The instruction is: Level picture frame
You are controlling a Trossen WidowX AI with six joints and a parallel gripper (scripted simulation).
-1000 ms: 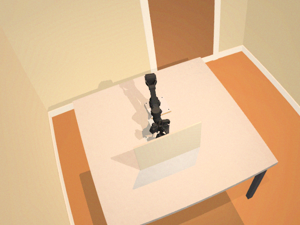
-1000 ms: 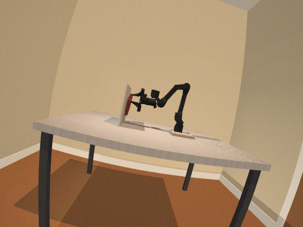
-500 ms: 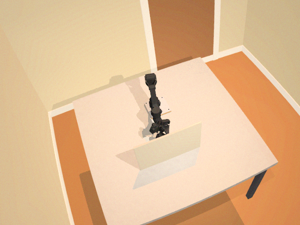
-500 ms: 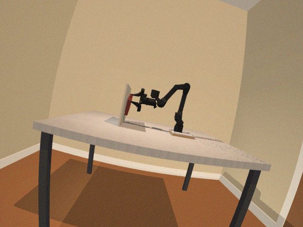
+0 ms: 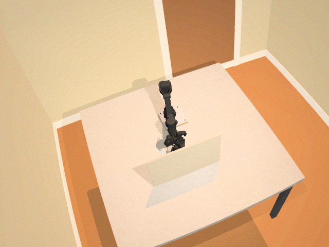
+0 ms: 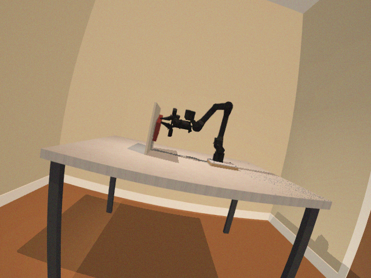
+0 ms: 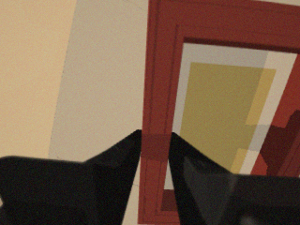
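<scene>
My gripper tip is 50 mm above the red picture frame, 20 mm to the left of it and 10 mm short of it. From my gripper tip the other things lie so: wall panel 60 mm below, 20 mm ahead.
</scene>
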